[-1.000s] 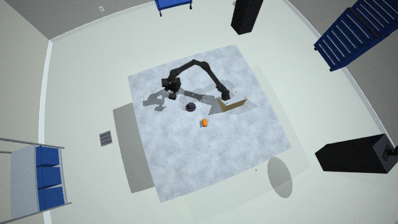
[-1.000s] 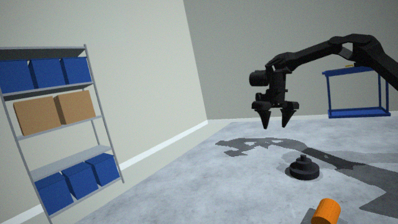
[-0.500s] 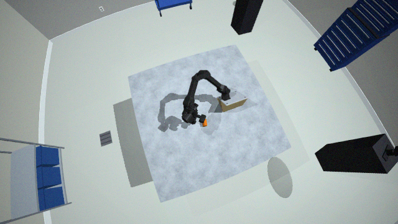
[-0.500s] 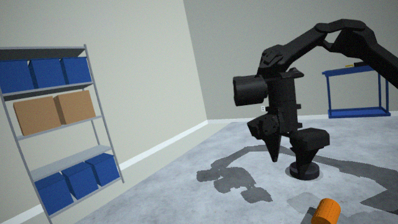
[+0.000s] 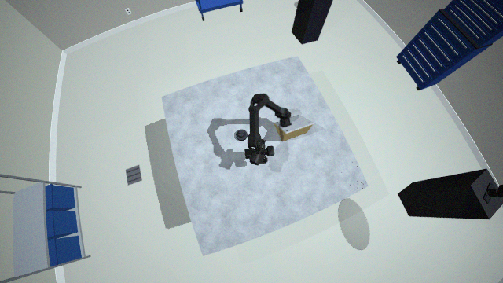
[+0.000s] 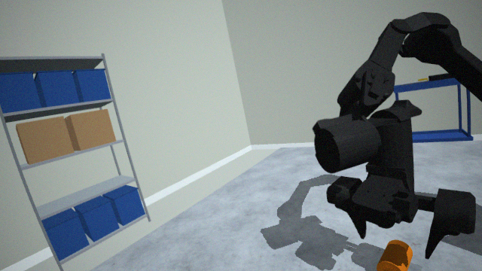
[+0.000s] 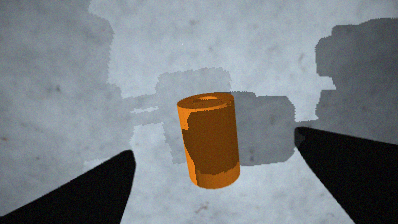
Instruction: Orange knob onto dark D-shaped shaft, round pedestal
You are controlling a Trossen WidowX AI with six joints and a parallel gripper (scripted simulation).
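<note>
Right now the orange knob is 4 cm below my gripper tip and 1 cm to the right of it. Also, from my gripper tip: pedestal (20 cm to the right, 4 cm ahead, 3 cm below).
</note>
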